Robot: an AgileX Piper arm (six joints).
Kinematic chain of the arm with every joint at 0, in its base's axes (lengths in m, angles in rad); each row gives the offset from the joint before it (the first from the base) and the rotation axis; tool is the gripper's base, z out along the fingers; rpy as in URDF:
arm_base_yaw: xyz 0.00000 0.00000 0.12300 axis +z
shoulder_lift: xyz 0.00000 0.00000 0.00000 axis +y
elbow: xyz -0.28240 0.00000 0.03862 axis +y
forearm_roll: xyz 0.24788 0.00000 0.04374 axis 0.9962 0 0.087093
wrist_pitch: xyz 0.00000 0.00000 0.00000 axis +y
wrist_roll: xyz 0.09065 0.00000 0.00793 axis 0.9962 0 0.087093
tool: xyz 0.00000 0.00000 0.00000 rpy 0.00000 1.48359 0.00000
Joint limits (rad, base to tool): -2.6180..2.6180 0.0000..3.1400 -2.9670..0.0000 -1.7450..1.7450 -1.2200..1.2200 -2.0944..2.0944
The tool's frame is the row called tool.
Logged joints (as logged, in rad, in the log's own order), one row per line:
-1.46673, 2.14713, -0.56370, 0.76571, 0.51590, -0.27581
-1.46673, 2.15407, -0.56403, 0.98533, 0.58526, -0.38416
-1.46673, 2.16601, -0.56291, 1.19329, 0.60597, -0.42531
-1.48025, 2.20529, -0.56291, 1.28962, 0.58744, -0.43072
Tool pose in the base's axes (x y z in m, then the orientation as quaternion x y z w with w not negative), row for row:
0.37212, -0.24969, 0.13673, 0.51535, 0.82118, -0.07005, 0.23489
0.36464, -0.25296, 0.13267, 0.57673, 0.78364, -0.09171, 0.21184
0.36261, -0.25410, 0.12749, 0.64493, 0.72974, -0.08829, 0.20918
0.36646, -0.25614, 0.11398, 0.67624, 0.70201, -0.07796, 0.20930
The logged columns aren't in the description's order. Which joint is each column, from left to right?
Columns, left to right: elbow, shoulder_lift, arm_base_yaw, wrist_roll, wrist_pitch, forearm_roll.
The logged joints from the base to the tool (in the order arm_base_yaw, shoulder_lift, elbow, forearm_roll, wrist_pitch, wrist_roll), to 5 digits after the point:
-0.56370, 2.14713, -1.46673, -0.27581, 0.51590, 0.76571
-0.56403, 2.15407, -1.46673, -0.38416, 0.58526, 0.98533
-0.56291, 2.16601, -1.46673, -0.42531, 0.60597, 1.19329
-0.56291, 2.20529, -1.48025, -0.43072, 0.58744, 1.28962

